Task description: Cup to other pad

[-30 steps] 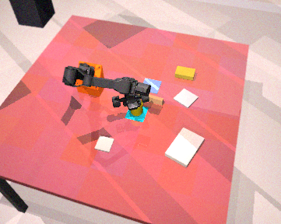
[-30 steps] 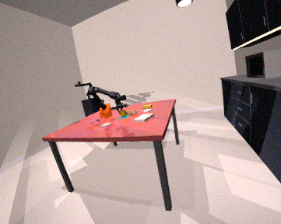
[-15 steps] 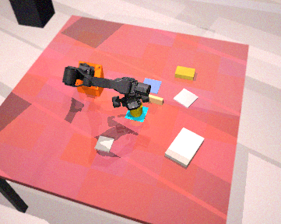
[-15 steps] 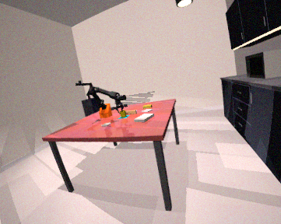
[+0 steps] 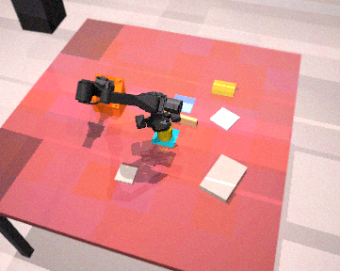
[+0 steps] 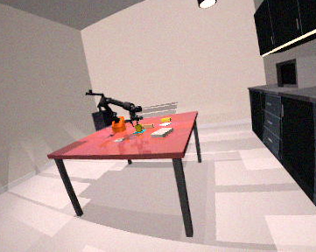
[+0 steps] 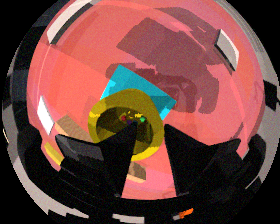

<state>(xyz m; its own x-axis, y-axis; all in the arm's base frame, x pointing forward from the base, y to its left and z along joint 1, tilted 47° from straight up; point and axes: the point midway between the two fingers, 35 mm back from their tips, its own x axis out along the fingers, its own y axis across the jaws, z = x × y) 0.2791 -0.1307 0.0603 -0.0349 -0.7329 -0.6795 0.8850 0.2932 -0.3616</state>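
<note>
Now: the yellow cup 2 cm ahead of my gripper tip, 1 cm to the left of it and 1 cm below it. Round my gripper tip: pale blue pad: 23 cm to the left, 6 cm below, 5 cm ahead; small white tile: 22 cm to the right, 8 cm behind, 4 cm below; wooden bar: 12 cm to the left, 4 cm below, 4 cm ahead.
</note>
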